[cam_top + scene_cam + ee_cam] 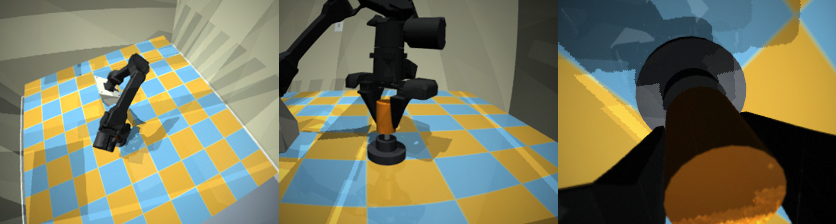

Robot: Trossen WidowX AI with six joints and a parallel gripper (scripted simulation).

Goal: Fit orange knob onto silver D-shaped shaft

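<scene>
The orange knob is 30 mm above my gripper tip. The rest, counted from my gripper tip: round pedestal (40 mm below).
</scene>
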